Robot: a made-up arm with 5 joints. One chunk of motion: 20 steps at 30 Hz.
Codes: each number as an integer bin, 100 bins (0 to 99) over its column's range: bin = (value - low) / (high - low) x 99, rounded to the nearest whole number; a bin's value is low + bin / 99 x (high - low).
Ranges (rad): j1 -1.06..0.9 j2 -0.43..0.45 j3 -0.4..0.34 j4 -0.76..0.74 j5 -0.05..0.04
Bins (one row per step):
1: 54 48 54 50 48
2: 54 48 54 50 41
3: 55 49 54 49 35
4: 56 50 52 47 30
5: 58 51 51 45 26
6: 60 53 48 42 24
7: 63 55 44 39 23
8: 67 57 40 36 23
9: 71 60 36 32 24
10: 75 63 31 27 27
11: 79 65 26 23 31
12: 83 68 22 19 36
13: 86 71 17 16 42
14: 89 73 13 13 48
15: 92 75 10 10 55
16: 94 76 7 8 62
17: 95 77 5 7 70
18: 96 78 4 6 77
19: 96 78 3 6 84
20: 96 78 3 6 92
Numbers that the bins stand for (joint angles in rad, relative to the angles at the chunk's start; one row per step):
1: 0.0091 -0.0033 0.0036 -0.0024 -0.0064
2: 0.0091 -0.0033 0.0036 -0.0024 -0.0127
3: 0.0289 0.0056 0.0036 -0.0176 -0.0182
4: 0.0487 0.0144 -0.0113 -0.0479 -0.0227
5: 0.0883 0.0233 -0.0188 -0.0782 -0.0264
6: 0.1279 0.0411 -0.0412 -0.1236 -0.0282
7: 0.1873 0.0589 -0.0711 -0.1691 -0.0291
8: 0.2665 0.0767 -0.1010 -0.2145 -0.0291
9: 0.3457 0.1033 -0.1309 -0.2752 -0.0282
10: 0.4248 0.1300 -0.1683 -0.3509 -0.0255
11: 0.5040 0.1478 -0.2057 -0.4115 -0.0218
12: 0.5832 0.1744 -0.2356 -0.4721 -0.0173
13: 0.6426 0.2011 -0.2729 -0.5176 -0.0118
14: 0.7020 0.2189 -0.3028 -0.5630 -0.0064
15: 0.7614 0.2367 -0.3253 -0.6085 0.0000
16: 0.8010 0.2456 -0.3477 -0.6388 0.0064
17: 0.8208 0.2544 -0.3626 -0.6539 0.0136
18: 0.8406 0.2633 -0.3701 -0.6691 0.0200
19: 0.8406 0.2633 -0.3776 -0.6691 0.0264
20: 0.8406 0.2633 -0.3776 -0.6691 0.0336

